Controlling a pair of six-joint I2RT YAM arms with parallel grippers.
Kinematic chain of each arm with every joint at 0, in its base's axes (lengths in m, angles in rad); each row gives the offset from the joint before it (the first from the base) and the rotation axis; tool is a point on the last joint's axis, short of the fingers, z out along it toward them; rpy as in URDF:
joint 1: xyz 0 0 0.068 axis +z
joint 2: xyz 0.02 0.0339 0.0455 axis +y
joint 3: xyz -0.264 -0.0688 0 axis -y
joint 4: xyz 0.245 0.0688 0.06 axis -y
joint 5: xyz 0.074 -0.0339 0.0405 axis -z
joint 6: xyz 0.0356 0 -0.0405 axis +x
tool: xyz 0 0 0 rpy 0 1.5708 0
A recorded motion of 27 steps. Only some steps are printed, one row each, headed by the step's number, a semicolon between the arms.
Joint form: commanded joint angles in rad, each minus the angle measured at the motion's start. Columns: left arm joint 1, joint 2, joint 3, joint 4, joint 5, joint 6; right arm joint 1, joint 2, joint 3, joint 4, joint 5, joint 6.
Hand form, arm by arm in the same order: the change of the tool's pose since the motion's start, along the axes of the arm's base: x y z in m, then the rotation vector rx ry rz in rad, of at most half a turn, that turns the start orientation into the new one. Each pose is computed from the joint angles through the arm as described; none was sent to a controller.
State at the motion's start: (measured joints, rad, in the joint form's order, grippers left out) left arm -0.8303 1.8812 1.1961 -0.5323 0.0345 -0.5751; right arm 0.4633 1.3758 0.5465 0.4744 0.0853 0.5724
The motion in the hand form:
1: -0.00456 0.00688 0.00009 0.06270 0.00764 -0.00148; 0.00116 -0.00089 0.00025 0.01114 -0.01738 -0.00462
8: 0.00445 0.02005 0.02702 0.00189 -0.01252 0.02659; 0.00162 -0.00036 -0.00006 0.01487 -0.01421 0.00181
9: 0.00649 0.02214 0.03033 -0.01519 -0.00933 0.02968; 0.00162 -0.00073 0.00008 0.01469 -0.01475 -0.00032
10: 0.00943 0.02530 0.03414 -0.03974 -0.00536 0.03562; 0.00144 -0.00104 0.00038 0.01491 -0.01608 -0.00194
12: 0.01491 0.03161 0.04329 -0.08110 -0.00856 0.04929; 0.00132 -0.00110 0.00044 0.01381 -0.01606 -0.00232
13: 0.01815 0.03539 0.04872 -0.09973 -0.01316 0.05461; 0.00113 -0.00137 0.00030 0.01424 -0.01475 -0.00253
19: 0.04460 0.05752 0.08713 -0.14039 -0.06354 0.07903; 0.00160 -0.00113 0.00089 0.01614 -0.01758 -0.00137
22: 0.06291 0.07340 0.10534 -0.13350 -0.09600 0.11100; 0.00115 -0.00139 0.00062 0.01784 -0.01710 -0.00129
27: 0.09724 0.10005 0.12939 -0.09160 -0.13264 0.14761; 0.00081 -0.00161 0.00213 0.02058 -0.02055 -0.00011
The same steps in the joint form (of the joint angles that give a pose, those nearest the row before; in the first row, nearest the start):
1: 0.0002 -0.0128 -0.0088 -0.0557 -0.0342 0.0134; -0.0048 0.0051 -0.0050 0.0304 -0.0009 0.0021
8: 0.0471 -0.0825 0.0078 -0.0838 -0.0025 0.0229; -0.0048 0.0086 -0.0031 0.0307 -0.0086 0.0044
9: 0.0570 -0.0900 0.0107 -0.0843 0.0133 0.0242; -0.0058 0.0075 -0.0034 0.0303 -0.0074 0.0044
10: 0.0713 -0.0996 0.0122 -0.0810 0.0353 0.0247; -0.0064 0.0055 -0.0042 0.0303 -0.0063 0.0044
12: 0.0980 -0.1212 0.0183 -0.0780 0.0660 0.0258; -0.0063 0.0047 -0.0043 0.0292 -0.0055 0.0036
13: 0.1134 -0.1325 0.0242 -0.0798 0.0798 0.0306; -0.0069 0.0037 -0.0052 0.0281 -0.0062 0.0044
19: 0.2110 -0.1571 0.1399 -0.1646 0.1111 0.0947; -0.0071 0.0047 -0.0032 0.0305 -0.0076 0.0044
22: 0.2746 -0.1472 0.2209 -0.2200 0.1053 0.1315; -0.0073 0.0033 -0.0058 0.0318 -0.0085 0.0059
27: 0.3796 -0.0838 0.3935 -0.3324 0.0904 0.2133; -0.0077 -0.0024 -0.0049 0.0295 -0.0103 0.0063

